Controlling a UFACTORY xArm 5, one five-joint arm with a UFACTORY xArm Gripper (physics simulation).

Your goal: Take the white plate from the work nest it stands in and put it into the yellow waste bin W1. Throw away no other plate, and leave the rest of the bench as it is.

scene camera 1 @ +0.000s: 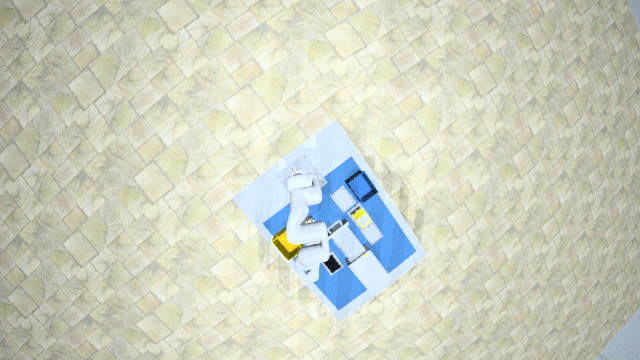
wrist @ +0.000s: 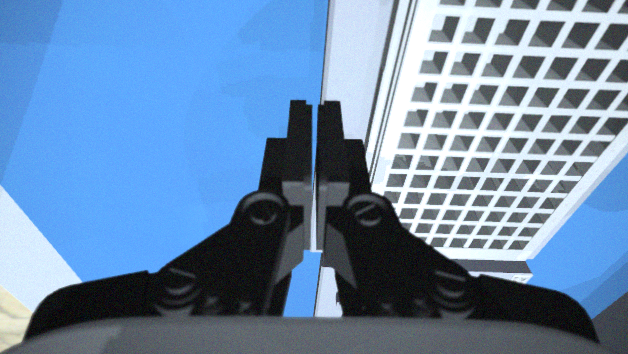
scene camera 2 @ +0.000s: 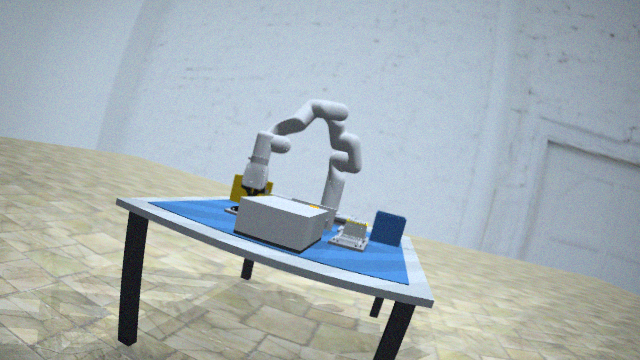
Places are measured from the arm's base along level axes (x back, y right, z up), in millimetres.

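Pixels of known places: gripper, fingertip midpoint: (wrist: 314, 136).
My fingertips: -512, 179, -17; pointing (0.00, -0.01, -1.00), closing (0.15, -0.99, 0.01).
Observation:
For each thing: its top centre in the pictures, then the offset to it from my fingertips, as dx, dy, dz.
- yellow waste bin, middle of its top: (scene camera 2: 254, 178) (scene camera 1: 287, 246) +163, +92, +100
- rack with a yellow top, middle of its top: (scene camera 2: 358, 220) (scene camera 1: 362, 218) +62, -443, +57
- dark blue bin, middle of its top: (scene camera 2: 391, 215) (scene camera 1: 363, 187) +266, -539, +100
- pale flat pad, middle of its top: (scene camera 1: 343, 199) +233, -393, +0
The white plate (scene camera 1: 332, 263) (wrist: 480, 254), a grid of square wells that look dark, stands in its pale work nest (wrist: 352, 65). In the wrist view it lies to the right of the fingers; in scene camera 2 it is mostly hidden behind the white instrument. My gripper (scene camera 2: 253, 193) (wrist: 314, 136) is shut and empty. Its tips overlap the nest's left edge in the wrist view, beside the plate; whether they touch anything is not clear. The yellow waste bin (scene camera 1: 286, 244) (scene camera 2: 237, 189) stands by the table edge, partly hidden by the arm. Its label W1 is not readable.
A large white instrument (scene camera 1: 350, 242) (scene camera 2: 280, 222) stands beside the nest. A rack with a yellow top (scene camera 1: 359, 215) (scene camera 2: 355, 228) and a dark blue bin (scene camera 1: 372, 193) (scene camera 2: 388, 229) are on its other side. A pale flat pad (scene camera 1: 343, 198) lies near the blue bin.

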